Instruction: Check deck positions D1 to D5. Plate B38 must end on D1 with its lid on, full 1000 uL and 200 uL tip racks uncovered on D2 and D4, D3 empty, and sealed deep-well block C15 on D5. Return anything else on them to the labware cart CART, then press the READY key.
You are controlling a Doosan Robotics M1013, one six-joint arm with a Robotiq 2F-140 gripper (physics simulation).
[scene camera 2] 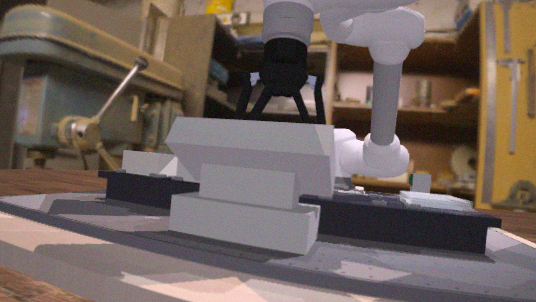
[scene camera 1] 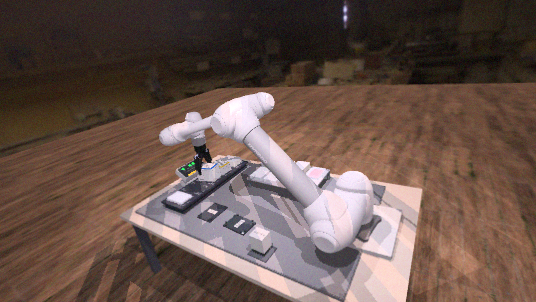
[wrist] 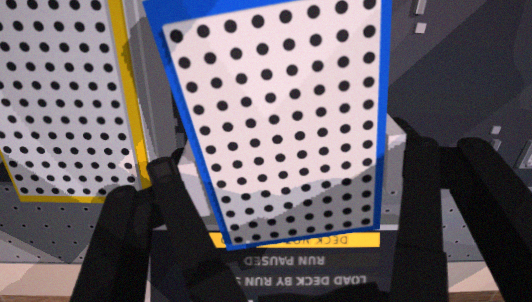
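Frame: origin at the arm's base, x ahead, y left, z up, level; centimetres.
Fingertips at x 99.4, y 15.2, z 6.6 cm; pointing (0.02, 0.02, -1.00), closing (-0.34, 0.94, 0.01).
Note:
Pixels of each thing's middle, then the offset from my fingertips to it. "spot": a spot on its surface instead.
- tip rack with a blue rim, body centre: (wrist: 280,97) (scene camera 1: 208,171) dx -2.3, dy -0.9, dz +2.8 cm
- yellow-rimmed rack, body centre: (wrist: 83,89) (scene camera 1: 219,166) dx +0.1, dy -12.0, dz +0.9 cm
- flat white plate, body centre: (scene camera 2: 431,198) (scene camera 1: 179,196) dx -6.2, dy +24.6, dz -1.1 cm
- white block, body centre: (scene camera 2: 160,163) (scene camera 1: 231,160) dx +2.1, dy -24.2, dz -0.3 cm
- console, surface spot: (wrist: 300,270) (scene camera 1: 192,169) spot: dx +10.0, dy +3.5, dz +3.5 cm
- pink-topped plate, body centre: (scene camera 1: 315,172) dx -62.3, dy -39.0, dz -0.1 cm
- white box, body centre: (scene camera 2: 419,188) (scene camera 1: 260,242) dx -73.4, dy +23.1, dz -2.1 cm
A tip rack with a blue rim (scene camera 1: 208,171) (wrist: 280,120) has black dots over its top and no cover. My gripper (scene camera 1: 204,166) (scene camera 2: 281,119) (wrist: 282,118) is shut on it, with one finger at each long side; the fingertips are hidden in scene camera 2. The rack sits skewed to the yellow-rimmed rack (scene camera 1: 223,164) (wrist: 55,100) beside it. Whether it rests on the dark deck (scene camera 1: 172,205) (scene camera 2: 400,230) cannot be told. A flat white plate (scene camera 1: 179,198) (scene camera 2: 435,200) lies at the deck's near end. A white block (scene camera 2: 150,162) stands towards the other end.
The console (scene camera 1: 189,170) (scene camera 2: 250,145) (wrist: 300,270) stands close behind the held rack; its screen shows "RUN PAUSED". A low stand with white labware and a pink-topped plate (scene camera 1: 317,172) is beyond the arm. Dark pads (scene camera 1: 211,212) (scene camera 1: 240,224) and a white box (scene camera 1: 260,241) are nearer.

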